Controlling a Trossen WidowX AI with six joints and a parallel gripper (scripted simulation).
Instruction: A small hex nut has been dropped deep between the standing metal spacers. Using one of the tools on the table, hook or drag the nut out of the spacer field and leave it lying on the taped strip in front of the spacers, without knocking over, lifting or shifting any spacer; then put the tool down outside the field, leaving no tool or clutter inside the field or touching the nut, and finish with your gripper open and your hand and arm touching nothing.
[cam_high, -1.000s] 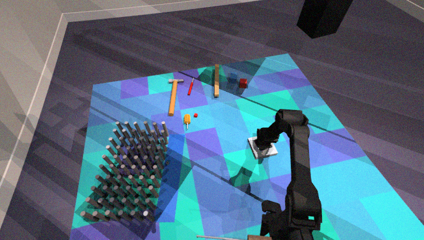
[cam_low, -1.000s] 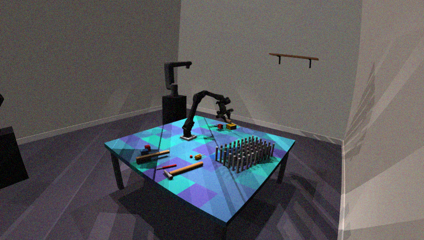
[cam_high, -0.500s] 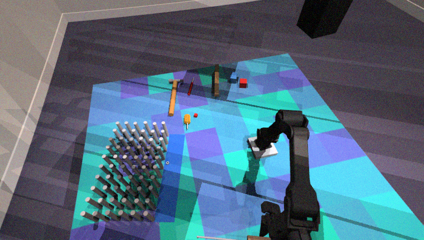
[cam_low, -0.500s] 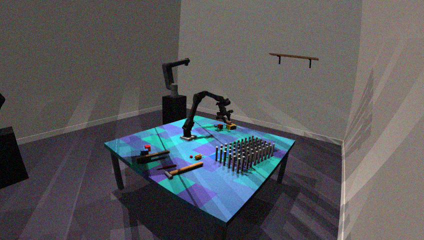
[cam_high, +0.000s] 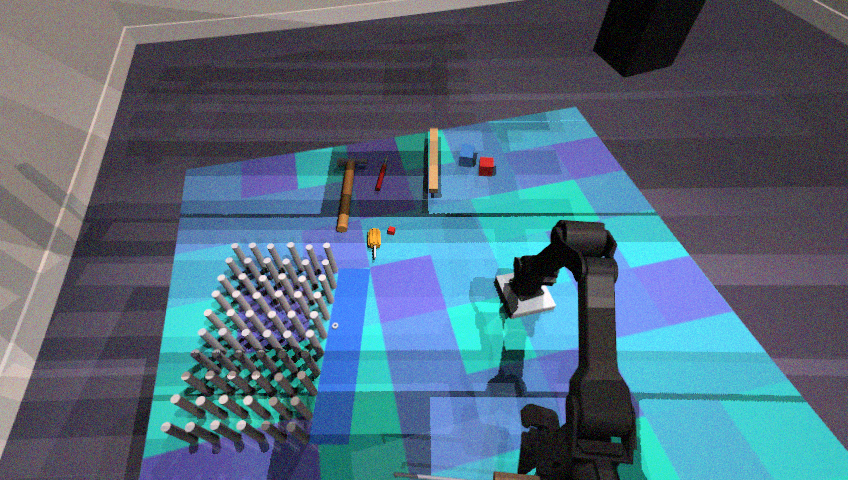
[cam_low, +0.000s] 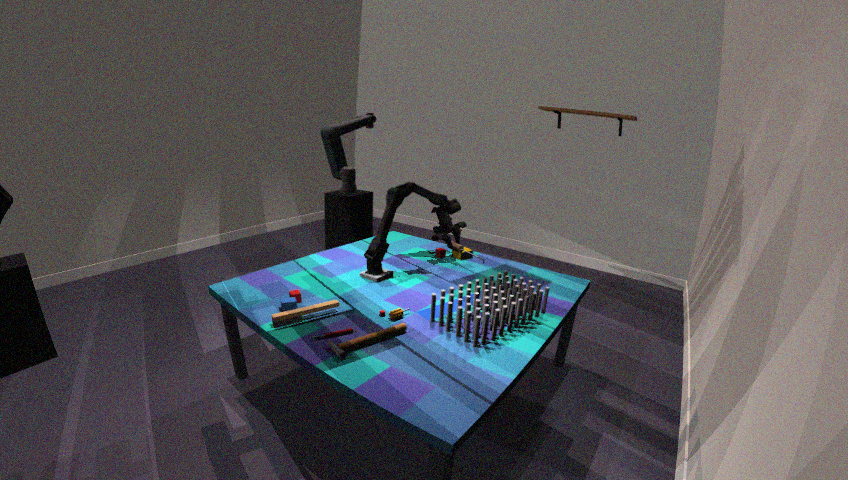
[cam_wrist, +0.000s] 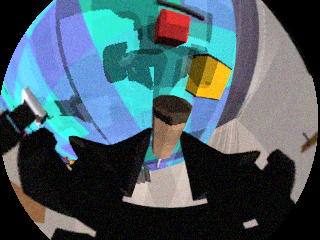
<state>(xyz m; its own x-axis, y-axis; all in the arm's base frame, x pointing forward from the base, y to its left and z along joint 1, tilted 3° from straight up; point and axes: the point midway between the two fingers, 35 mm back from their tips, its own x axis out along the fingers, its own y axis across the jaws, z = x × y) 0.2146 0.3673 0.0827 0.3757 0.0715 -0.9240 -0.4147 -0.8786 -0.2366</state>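
Now: the hook tool 10 cm ahead of my gripper tip, 4 cm to the right of it and 1 cm below it. Also, from my gripper tip: yellow screwdriver (8 cm ahead, 63 cm to the right, 8 cm below); then bent wire (18 cm behind, 10 cm to the left, 9 cm below); then blue taped strip (23 cm ahead, 39 cm to the right, 9 cm below).
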